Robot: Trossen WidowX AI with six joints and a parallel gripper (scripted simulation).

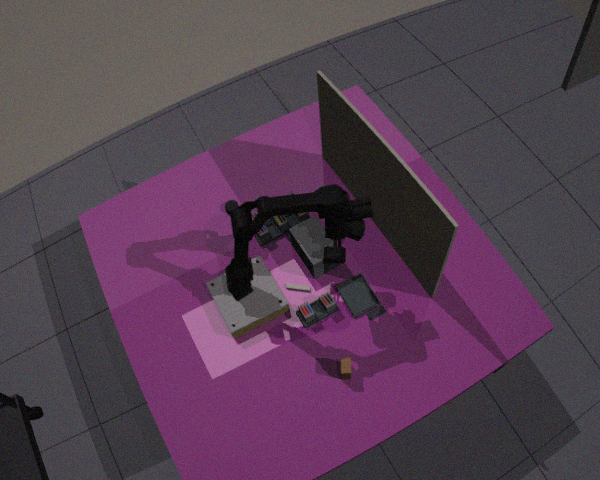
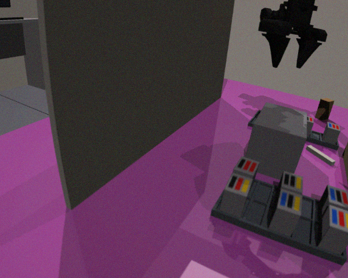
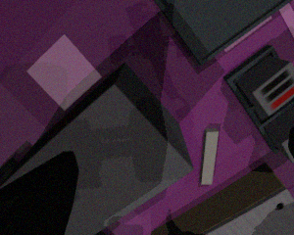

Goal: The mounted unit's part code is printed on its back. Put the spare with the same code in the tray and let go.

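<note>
Now: the rack 18 cm below my gripper tip, 13 cm behind it and 7 cm to the right of it. Also, from my gripper tip: grey mounted unit: 14 cm below, 12 cm to the left, 1 cm behind; then dark tray: 18 cm below, 10 cm to the right, 1 cm ahead; then grey bar: 18 cm below, 13 cm behind, 4 cm to the left.
</note>
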